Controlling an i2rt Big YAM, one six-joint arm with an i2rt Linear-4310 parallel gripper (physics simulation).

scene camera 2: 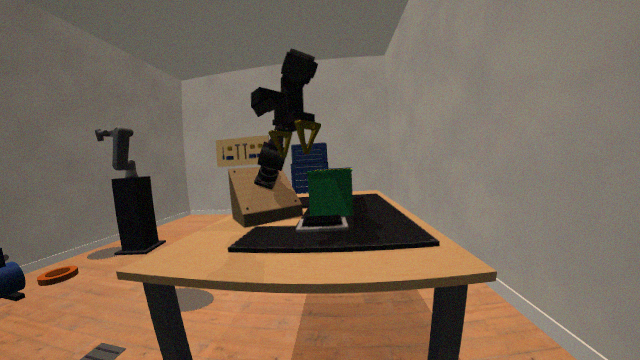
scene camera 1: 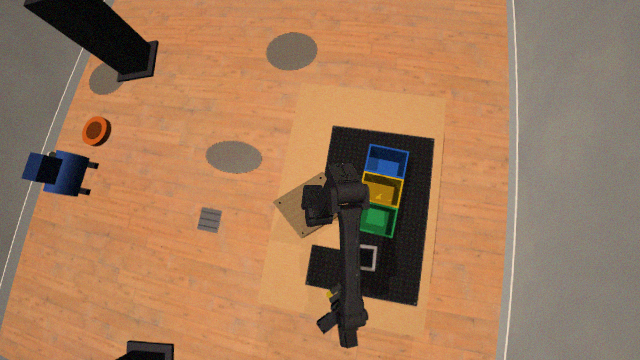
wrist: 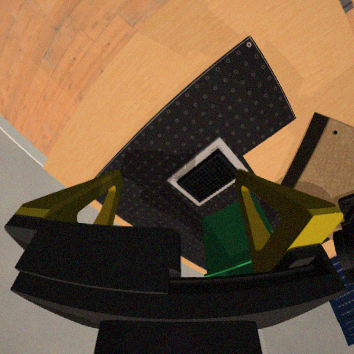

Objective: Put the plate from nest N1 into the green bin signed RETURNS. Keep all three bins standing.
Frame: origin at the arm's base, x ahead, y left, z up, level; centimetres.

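Seen in the pictures: gripper, fingertip midpoint: (scene camera 2: pixel 294 155) (wrist: pixel 177 175); arm's base, link origin: (scene camera 2: pixel 266 178) (scene camera 1: pixel 311 196).
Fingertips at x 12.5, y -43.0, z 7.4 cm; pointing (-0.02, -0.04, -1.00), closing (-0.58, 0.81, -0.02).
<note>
Pixels of each thing's top centre, then the offset from my fingertips to it. Level surfaces: height alone.
- black gridded plate, top centre: (wrist: pixel 208 179) (scene camera 2: pixel 322 218) (scene camera 1: pixel 359 257) dx +8.1, dy +13.9, dz -20.6 cm
- light square nest frame, top centre: (wrist: pixel 207 176) (scene camera 2: pixel 322 221) (scene camera 1: pixel 359 256) dx +8.1, dy +13.9, dz -21.7 cm
- green bin, top centre: (wrist: pixel 250 273) (scene camera 2: pixel 330 170) (scene camera 1: pixel 374 218) dx +15.1, dy +31.6, dz -5.2 cm
- yellow bin, top centre: (scene camera 1: pixel 380 189) dx +18.8, dy +44.2, dz -5.2 cm
- blue bin, top centre: (scene camera 1: pixel 386 161) dx +22.6, dy +56.8, dz -5.2 cm
- black perforated mat, surface height: dz -23.2 cm
- wooden table, surface height: dz -24.5 cm
A black gridded plate (scene camera 1: pixel 367 257) (scene camera 2: pixel 322 220) (wrist: pixel 209 176) sits flat inside a light square nest frame (scene camera 1: pixel 375 258) (scene camera 2: pixel 322 228) (wrist: pixel 219 143); no N1 label is readable. The green bin (scene camera 1: pixel 379 220) (scene camera 2: pixel 330 192) (wrist: pixel 230 235) stands upright beside the nest; its sign cannot be read. The yellow bin (scene camera 1: pixel 382 192) and the blue bin (scene camera 1: pixel 387 162) stand upright in a row beyond it. My gripper (scene camera 2: pixel 294 153) (wrist: pixel 177 175) is open, its yellow fingers wide apart and empty, high above the mat. In scene camera 1 the arm mostly hides it.
The black perforated mat (scene camera 1: pixel 420 225) (scene camera 2: pixel 400 240) (wrist: pixel 225 85) lies on the wooden table (scene camera 1: pixel 370 105) (scene camera 2: pixel 300 267). A tan slanted block (scene camera 1: pixel 300 210) (scene camera 2: pixel 265 195) (wrist: pixel 335 160) stands beside the arm's base and the bins. The arm stretches over the mat's side.
</note>
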